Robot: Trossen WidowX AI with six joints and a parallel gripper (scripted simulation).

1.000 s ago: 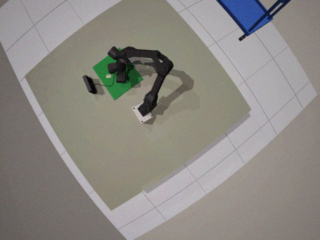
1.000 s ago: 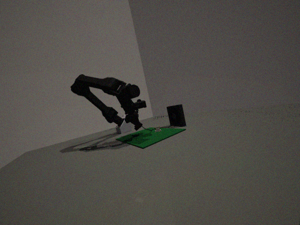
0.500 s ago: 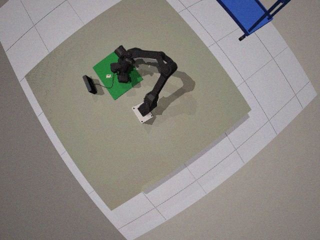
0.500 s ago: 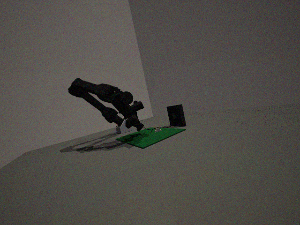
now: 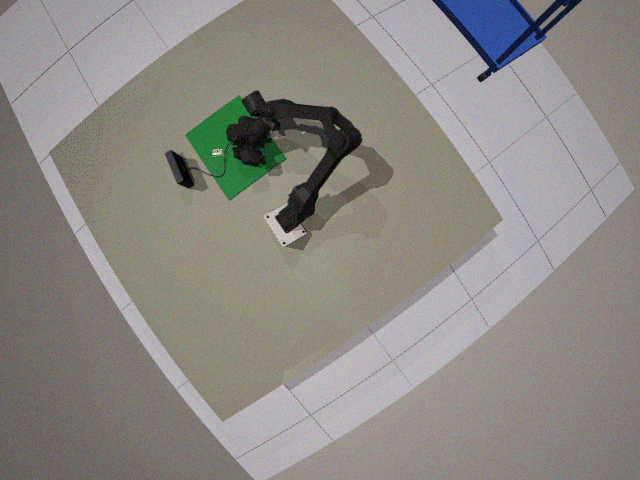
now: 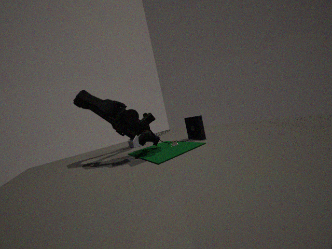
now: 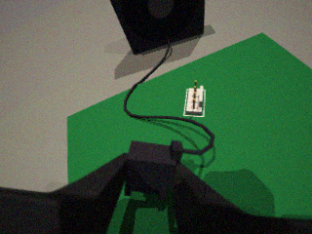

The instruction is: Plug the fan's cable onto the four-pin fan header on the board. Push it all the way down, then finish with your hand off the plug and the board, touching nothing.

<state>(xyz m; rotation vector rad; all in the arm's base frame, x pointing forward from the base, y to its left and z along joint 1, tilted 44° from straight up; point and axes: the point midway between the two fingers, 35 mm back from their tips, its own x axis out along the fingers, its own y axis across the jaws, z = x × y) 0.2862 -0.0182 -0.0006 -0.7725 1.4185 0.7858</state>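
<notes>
My gripper tip is now 60 mm above the green board and 50 mm short of it. Round my gripper tip: black fan 180 mm to the left, 70 mm ahead, 10 mm above; then black plug 10 mm to the right; then white four-pin header 60 mm to the left, 60 mm ahead, 50 mm below.
</notes>
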